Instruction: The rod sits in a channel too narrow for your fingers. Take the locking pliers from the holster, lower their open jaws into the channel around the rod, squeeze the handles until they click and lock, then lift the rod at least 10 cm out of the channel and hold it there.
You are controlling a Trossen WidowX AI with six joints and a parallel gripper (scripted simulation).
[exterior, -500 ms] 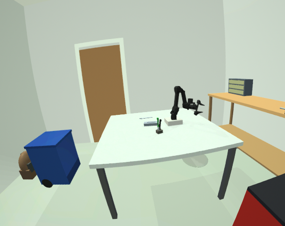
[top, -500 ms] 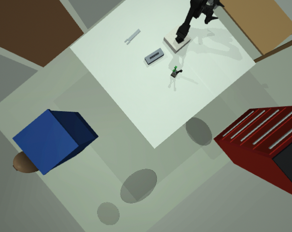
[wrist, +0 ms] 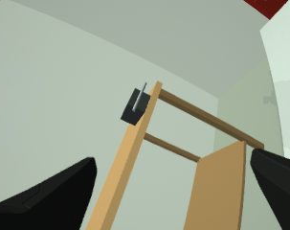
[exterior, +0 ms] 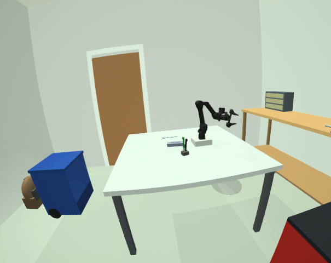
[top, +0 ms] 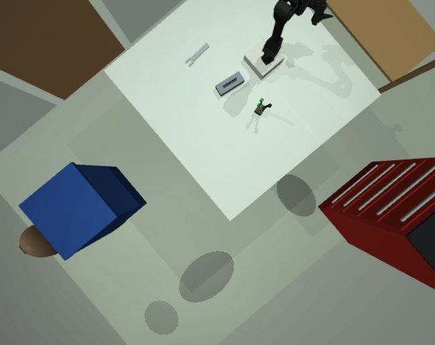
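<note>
My gripper tip is now 56 cm short of the brown holster, 22 cm to the right of it and 23 cm above it. The rest, counted from my gripper tip: grey channel block: 65 cm ahead, 2 cm to the right, 23 cm below; then flat grey wrench-like tool: 75 cm ahead, 30 cm to the right, 24 cm below; then dark rod: 64 cm ahead, 2 cm to the right, 23 cm below.
</note>
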